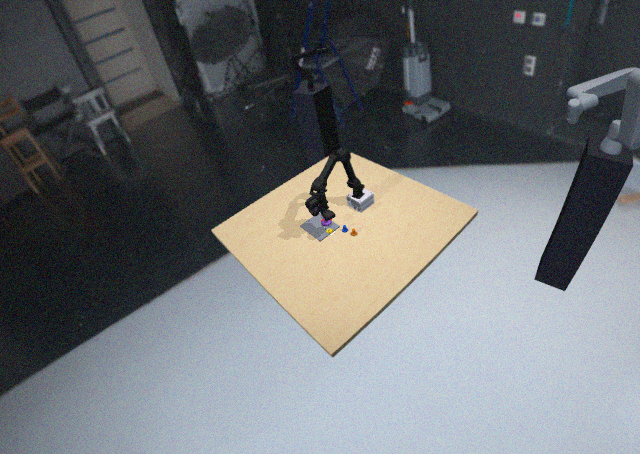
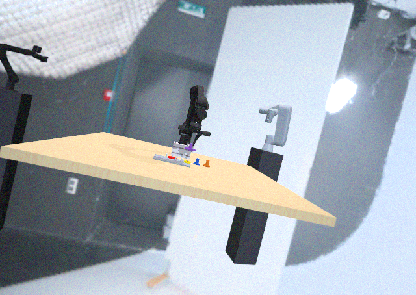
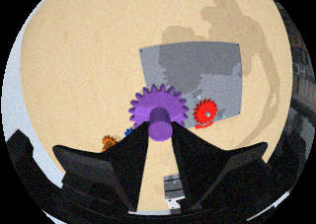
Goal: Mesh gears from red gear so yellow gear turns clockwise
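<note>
Now: the yellow gear 100 mm below my gripper tip and 10 mm behind it. Round my gripper tip: red gear: 100 mm below, 80 mm to the right, 70 mm behind; then purple gear: 10 mm below; then white arrow: 110 mm below, 30 mm to the left.
</note>
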